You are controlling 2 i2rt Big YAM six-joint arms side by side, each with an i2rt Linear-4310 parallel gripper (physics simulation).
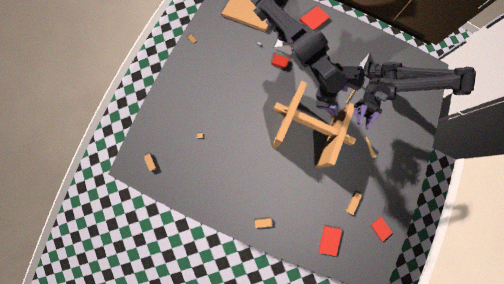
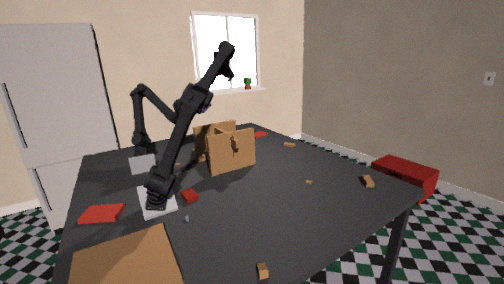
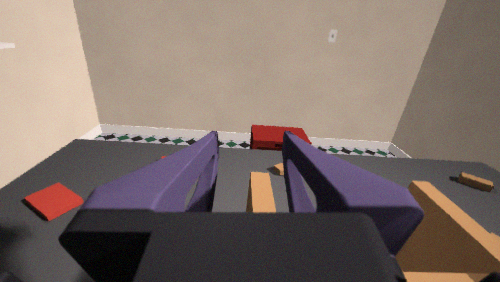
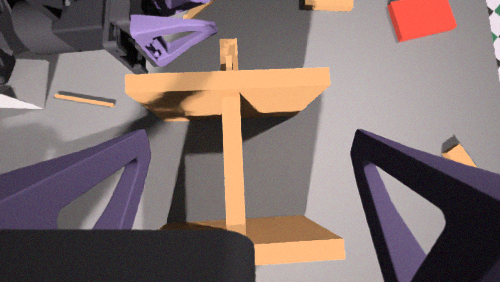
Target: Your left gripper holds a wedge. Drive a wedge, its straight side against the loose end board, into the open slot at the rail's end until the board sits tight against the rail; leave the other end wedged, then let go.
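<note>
The tan loose end board stands upright across the rail. A narrow tan wedge shows at the slot in the rail's end, beside the board; its depth and the board's tightness cannot be told. The other end board has a wedge at its outer face. My left gripper is partly open and empty, outside the loose board, near the rail's end. My right gripper is wide open and empty above the frame.
Thin tan strips lie near the loose board. Small tan blocks and red plates lie on the dark table. A red block lies near the right arm's base.
</note>
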